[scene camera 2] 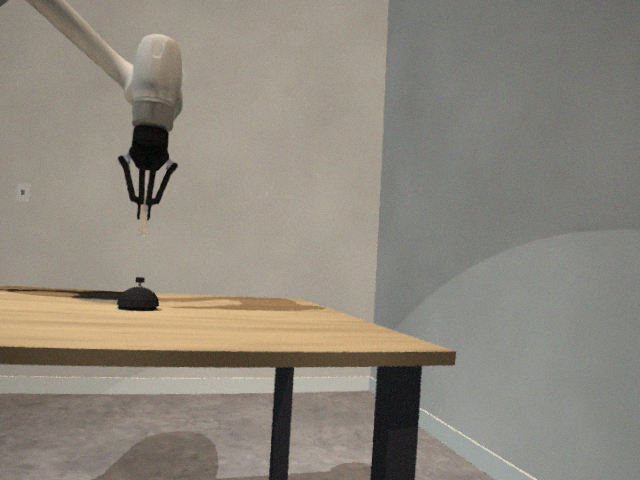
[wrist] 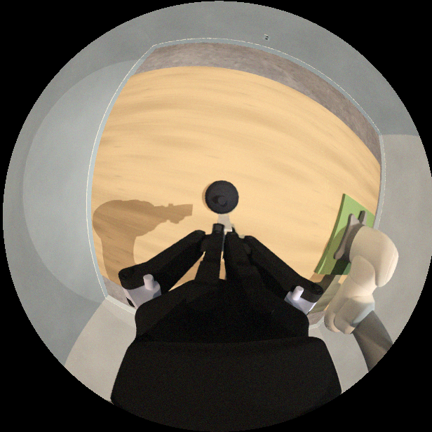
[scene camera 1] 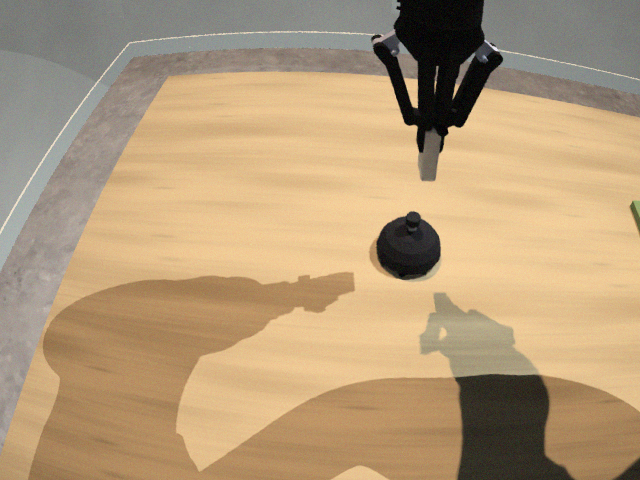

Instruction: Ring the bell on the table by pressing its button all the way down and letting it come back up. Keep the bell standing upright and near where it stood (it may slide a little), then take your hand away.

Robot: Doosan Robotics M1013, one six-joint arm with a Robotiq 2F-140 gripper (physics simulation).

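Frame: origin at the arm's base, x right, y ahead, z up, level; metres.
Where they show: gripper, between the fingertips: (scene camera 2: pixel 141 235) (scene camera 1: pixel 426 172).
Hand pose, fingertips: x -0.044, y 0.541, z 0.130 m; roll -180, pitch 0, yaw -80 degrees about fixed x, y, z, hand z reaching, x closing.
Each offset is from my fingertips to the top centre of the thing. Level surfaces: height alone.
A dark domed bell @[dx +0.021, dy +0.007, dz -0.091 m] (scene camera 1: pixel 408 250) (scene camera 2: pixel 138 299) (wrist: pixel 218 190) stands upright on the wooden table @[dz -0.157 m] (scene camera 1: pixel 248 206) (scene camera 2: pixel 248 330) (wrist: pixel 250 130). Its small round button @[dx +0.021, dy +0.007, dz -0.091 m] (scene camera 1: pixel 413 220) (scene camera 2: pixel 140 280) (wrist: pixel 222 200) sits raised on a short stem at the top of the dome. My gripper (scene camera 1: pixel 427 178) (scene camera 2: pixel 143 233) (wrist: pixel 222 222) is shut and empty, its pale fingertips together and pointing down. In the second scene view it hangs well above the bell, with a wide gap between the fingertips and the button. Nothing touches the bell.
A green board (wrist: pixel 332 247) lies on the table at the right in the wrist view, beside the pale arm base (wrist: pixel 372 255); its corner (scene camera 1: pixel 636 214) shows at the right edge of the first scene view. Shadows of the arm fall across the table.
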